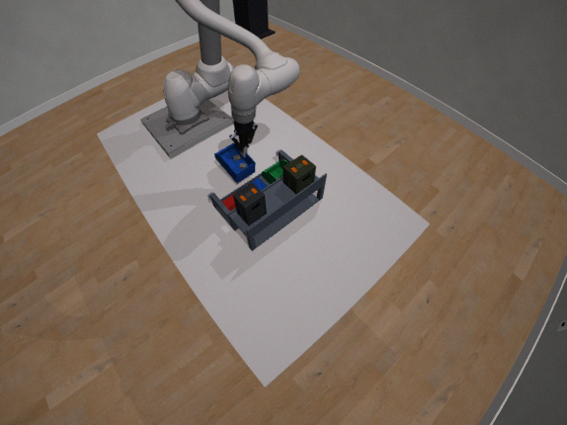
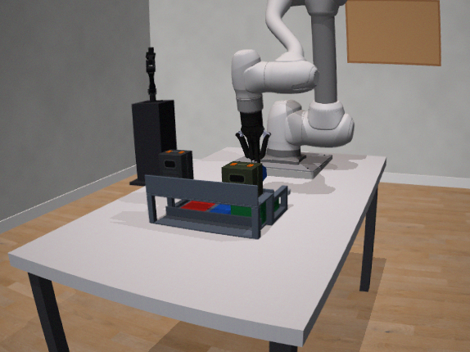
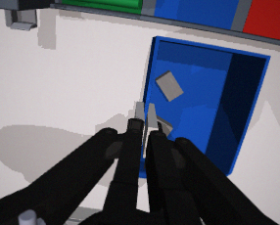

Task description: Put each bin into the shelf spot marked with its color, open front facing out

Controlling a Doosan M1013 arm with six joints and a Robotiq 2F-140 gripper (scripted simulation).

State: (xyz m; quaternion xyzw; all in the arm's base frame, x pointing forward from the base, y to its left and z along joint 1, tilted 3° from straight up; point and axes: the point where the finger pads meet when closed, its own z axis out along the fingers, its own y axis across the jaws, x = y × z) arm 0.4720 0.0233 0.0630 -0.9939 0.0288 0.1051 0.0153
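Now: hand 1 cm past the blue bin, 5 cm to the left of it and 4 cm above it. Also, from my hand: green bin: 18 cm ahead, 6 cm to the left, 7 cm below; then red mark: 17 cm ahead, 17 cm to the right, 11 cm below; then blue mark: 18 cm ahead, 6 cm to the right, 11 cm below.
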